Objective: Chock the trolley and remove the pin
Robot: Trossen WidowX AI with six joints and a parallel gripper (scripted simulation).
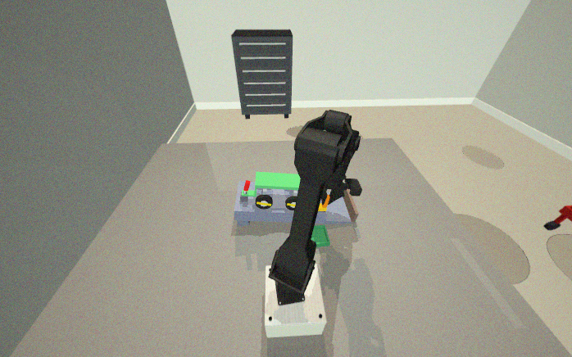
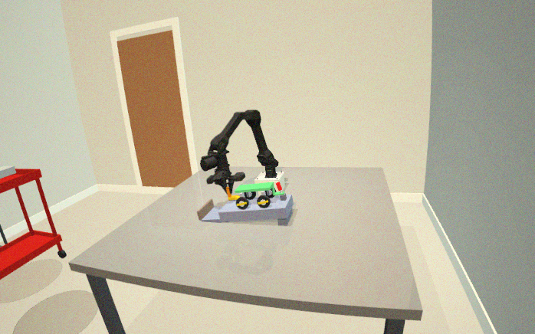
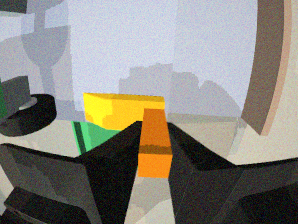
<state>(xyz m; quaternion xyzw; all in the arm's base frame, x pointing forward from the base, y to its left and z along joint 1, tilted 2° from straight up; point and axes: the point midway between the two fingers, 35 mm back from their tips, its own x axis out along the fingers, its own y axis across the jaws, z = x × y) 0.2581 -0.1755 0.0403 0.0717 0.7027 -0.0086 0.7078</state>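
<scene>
My gripper tip is now 26 cm to the right of the red-headed stop pin, 7 cm short of it and 4 cm below it. Also, from my gripper tip: yellow chock: 2 cm to the left; then green tray: 10 cm below, 7 cm behind, 6 cm to the left; then brown block: 12 cm to the right, 6 cm below, 4 cm ahead.
</scene>
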